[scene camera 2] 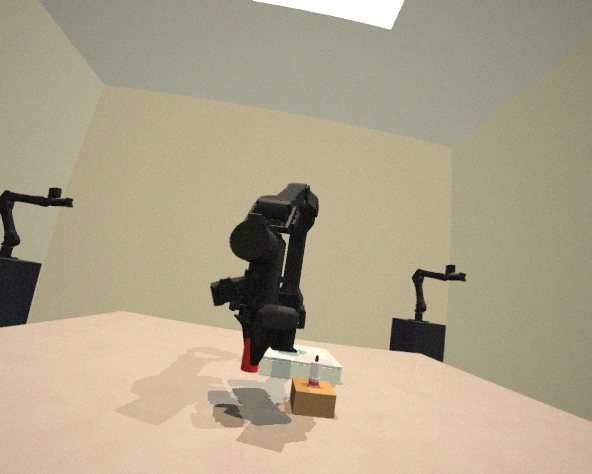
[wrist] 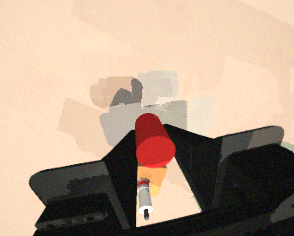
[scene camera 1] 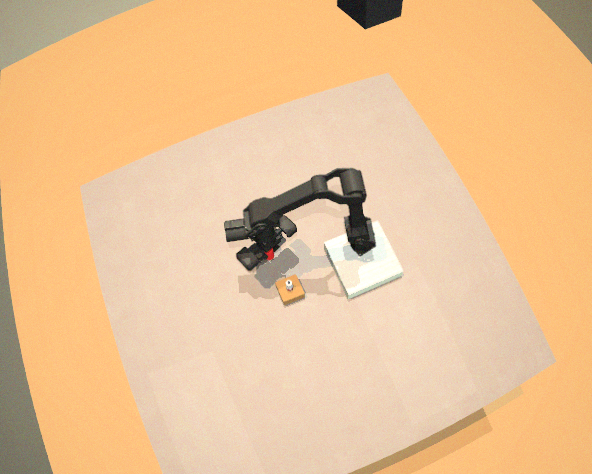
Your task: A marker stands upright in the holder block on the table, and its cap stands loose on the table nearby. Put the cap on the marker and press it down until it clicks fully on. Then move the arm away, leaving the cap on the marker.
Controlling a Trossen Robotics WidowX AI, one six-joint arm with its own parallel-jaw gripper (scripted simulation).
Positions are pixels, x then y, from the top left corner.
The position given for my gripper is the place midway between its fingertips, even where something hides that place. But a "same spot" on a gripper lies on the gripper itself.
my gripper: scene camera 2; wrist; scene camera 1 269, 254
same spot on my gripper: (wrist: 242, 169) = (scene camera 2: 242, 312)
